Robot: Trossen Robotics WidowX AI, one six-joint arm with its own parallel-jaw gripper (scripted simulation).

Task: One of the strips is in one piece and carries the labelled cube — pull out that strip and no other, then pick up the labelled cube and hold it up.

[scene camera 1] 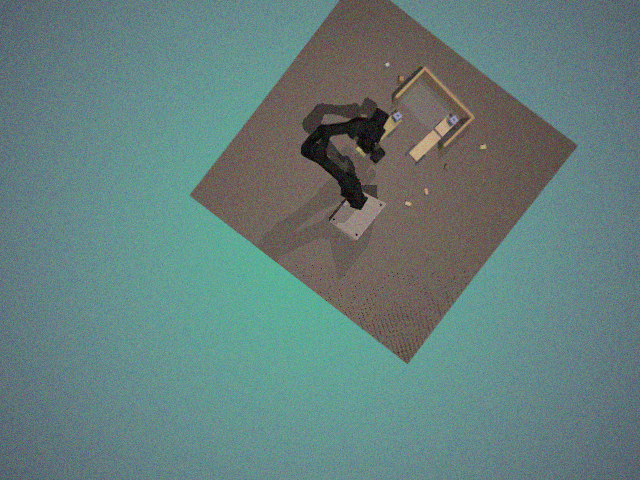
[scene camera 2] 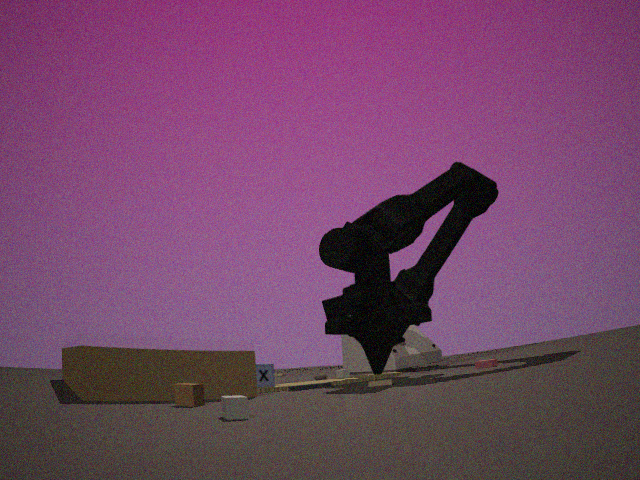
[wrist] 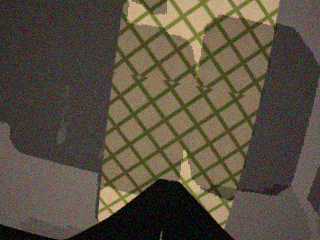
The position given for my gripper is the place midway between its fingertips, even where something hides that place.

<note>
I see my gripper (scene camera 2: 377,374).
My gripper also shows in the wrist view (wrist: 167,190).
</note>
